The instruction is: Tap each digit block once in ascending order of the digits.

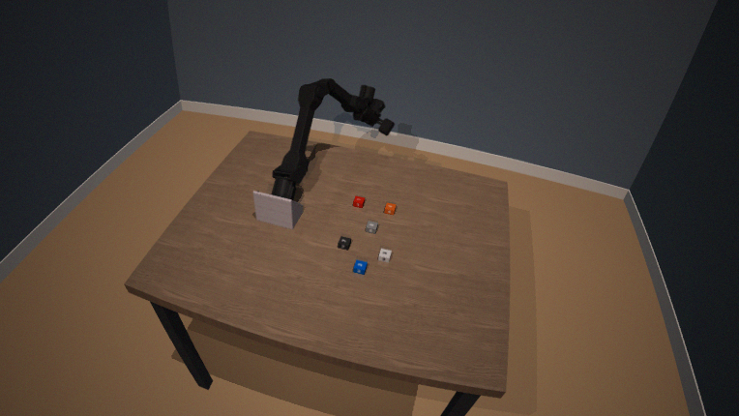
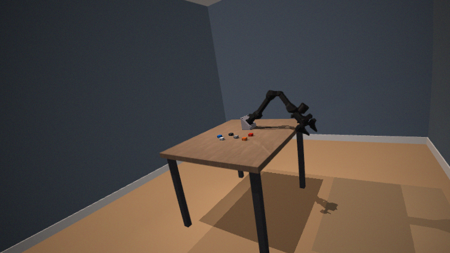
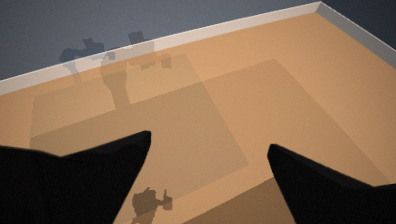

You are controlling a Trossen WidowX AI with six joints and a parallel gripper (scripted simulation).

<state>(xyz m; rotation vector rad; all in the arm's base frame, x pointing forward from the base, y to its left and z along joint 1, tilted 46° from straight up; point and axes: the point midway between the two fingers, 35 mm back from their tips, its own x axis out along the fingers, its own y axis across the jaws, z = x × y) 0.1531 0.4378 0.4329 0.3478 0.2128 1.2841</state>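
My gripper tip is now 610 mm to the left of the grey block, 130 mm short of it and 10 mm above it. From my gripper tip the other things lie so: black block 700 mm to the right, 70 mm ahead, 10 mm below; orange block 500 mm to the right, 160 mm ahead, 10 mm below; red block 500 mm to the right, 60 mm ahead, 10 mm below.
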